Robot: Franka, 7 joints.
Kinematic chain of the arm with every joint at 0, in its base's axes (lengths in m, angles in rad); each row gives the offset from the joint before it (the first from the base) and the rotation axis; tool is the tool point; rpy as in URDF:
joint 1: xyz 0 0 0.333 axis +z
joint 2: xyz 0 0 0 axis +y
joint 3: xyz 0 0 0.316 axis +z
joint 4: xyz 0.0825 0 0 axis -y
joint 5: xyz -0.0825 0 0.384 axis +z
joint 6: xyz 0 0 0 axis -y
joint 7: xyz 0.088 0 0 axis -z
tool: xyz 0 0 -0.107 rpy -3.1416 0 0
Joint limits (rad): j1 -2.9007..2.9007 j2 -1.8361..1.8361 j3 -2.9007..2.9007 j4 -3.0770..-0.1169 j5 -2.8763..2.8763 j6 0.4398..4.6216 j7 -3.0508..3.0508
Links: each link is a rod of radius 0.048 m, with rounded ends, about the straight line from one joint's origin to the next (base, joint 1, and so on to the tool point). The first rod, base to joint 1, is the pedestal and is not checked.
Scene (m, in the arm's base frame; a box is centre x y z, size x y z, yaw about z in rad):
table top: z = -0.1
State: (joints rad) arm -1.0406 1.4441 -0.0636 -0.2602 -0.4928 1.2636 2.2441
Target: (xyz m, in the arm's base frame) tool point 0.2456 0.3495 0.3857
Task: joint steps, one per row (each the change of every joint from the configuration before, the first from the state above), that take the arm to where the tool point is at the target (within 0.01 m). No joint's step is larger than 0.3 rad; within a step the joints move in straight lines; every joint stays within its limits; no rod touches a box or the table.
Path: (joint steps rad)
1: 0.1403 -0.1050 0.2392 -0.2698 0.0812 -0.1065 0.0000
2: 0.1404 -0.1050 0.2392 -0.2699 0.0812 -0.1064 0.0000
3: 0.1403 -0.1051 0.2393 -0.2698 0.0812 -0.1065 0.0000
4: 0.1403 -0.1050 0.2392 -0.2699 0.0812 -0.1064 0.0000
5: 0.1404 -0.1050 0.2392 -0.2698 0.0812 -0.1065 0.0000
6: 0.1403 -0.1050 0.2392 -0.2699 0.0812 -0.1064 0.0000

